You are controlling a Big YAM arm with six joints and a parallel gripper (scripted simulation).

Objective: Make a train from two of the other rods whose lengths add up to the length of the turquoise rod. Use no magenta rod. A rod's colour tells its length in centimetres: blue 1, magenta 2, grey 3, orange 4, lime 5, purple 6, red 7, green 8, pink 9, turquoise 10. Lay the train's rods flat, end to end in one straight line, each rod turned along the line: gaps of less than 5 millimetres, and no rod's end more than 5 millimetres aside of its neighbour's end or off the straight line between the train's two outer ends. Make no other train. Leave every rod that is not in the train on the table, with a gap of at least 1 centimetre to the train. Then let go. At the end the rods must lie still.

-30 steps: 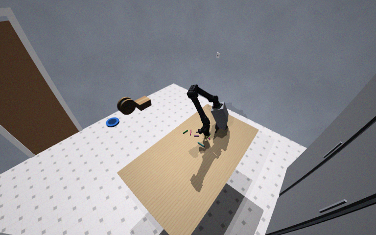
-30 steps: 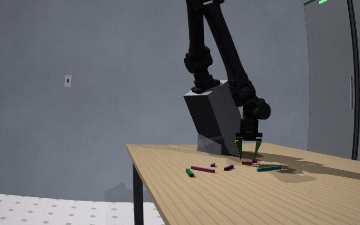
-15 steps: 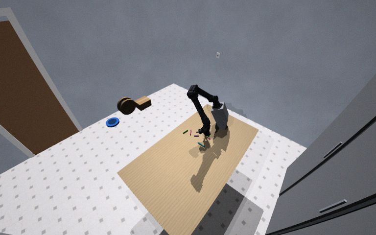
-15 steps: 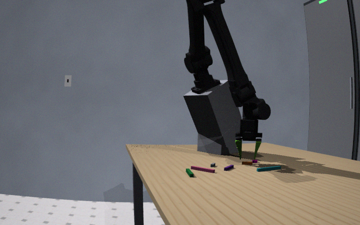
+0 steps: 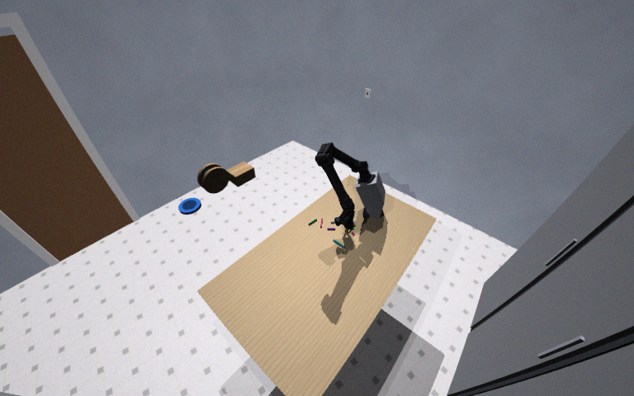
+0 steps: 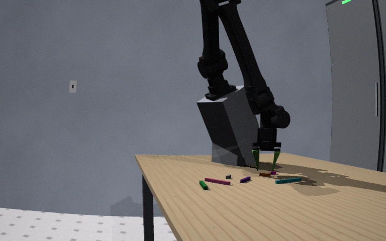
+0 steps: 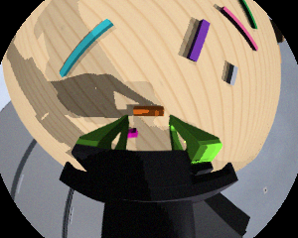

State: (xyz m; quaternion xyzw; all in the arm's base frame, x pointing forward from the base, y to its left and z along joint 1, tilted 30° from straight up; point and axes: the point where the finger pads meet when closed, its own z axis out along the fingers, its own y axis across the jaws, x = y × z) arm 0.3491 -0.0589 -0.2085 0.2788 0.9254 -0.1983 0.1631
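The orange rod is 20 mm below my hand. Round my hand: purple rod (110 mm to the right, 50 mm ahead, 20 mm below); then magenta rod (50 mm to the left, 20 mm below, 10 mm behind); then turquoise rod (130 mm ahead, 20 mm below, 10 mm to the left).
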